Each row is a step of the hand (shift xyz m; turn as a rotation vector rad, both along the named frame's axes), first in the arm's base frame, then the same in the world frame.
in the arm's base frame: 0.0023 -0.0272 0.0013 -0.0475 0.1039 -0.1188
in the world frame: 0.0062 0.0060 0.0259 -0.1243 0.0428 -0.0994
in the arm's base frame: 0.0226 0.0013 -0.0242 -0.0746 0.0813 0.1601
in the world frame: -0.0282 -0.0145 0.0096 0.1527 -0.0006 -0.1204
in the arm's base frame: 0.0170 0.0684 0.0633 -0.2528 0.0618 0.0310
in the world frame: 0.0431 -0.0539 -0.0649 0.0713 0.2026 -0.1501
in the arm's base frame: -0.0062 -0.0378 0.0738 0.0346 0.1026 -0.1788
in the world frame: 0.0795 -0.0024 0.0243 -0.1989 -0.0154 -0.0623
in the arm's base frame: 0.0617 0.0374 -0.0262 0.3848 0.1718 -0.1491
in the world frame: -0.0458 -0.0608 -0.0099 -0.2594 -0.3640 -0.0065
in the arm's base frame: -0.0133 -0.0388 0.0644 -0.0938 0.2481 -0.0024
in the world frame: 0.0722 0.0069 0.0238 -0.0321 0.0086 -0.2632
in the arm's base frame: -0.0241 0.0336 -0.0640 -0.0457 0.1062 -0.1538
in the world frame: -0.0628 0.0287 -0.0323 -0.1586 0.0499 -0.0968
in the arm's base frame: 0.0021 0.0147 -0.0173 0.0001 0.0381 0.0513
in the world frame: -0.0199 -0.0018 -0.0109 0.0414 -0.0258 -0.0413
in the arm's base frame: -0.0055 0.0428 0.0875 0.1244 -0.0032 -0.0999
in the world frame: 0.0762 -0.0319 -0.0518 -0.1215 -0.0854 0.0585
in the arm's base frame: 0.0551 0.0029 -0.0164 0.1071 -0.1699 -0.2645
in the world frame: -0.0280 -0.0467 0.0186 -0.2416 0.0268 0.2263
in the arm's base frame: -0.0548 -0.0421 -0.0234 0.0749 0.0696 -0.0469
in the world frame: -0.0022 0.0694 0.0225 -0.0748 -0.0773 -0.0328
